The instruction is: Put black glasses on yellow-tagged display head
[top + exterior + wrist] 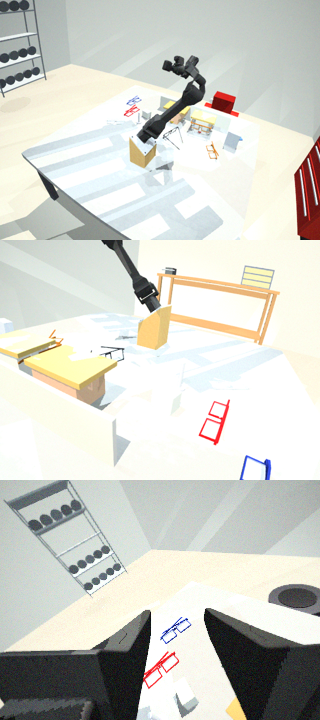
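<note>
My gripper tip is 39 cm above the small post, 14 cm to the right of it and 13 cm past it. Round my gripper tip: tan display head (36 cm below, 8 cm to the right, 3 cm ahead); then grey box (54 cm to the right, 36 cm below, 6 cm behind); then low white wall (36 cm below, 20 cm to the right, 15 cm ahead).
</note>
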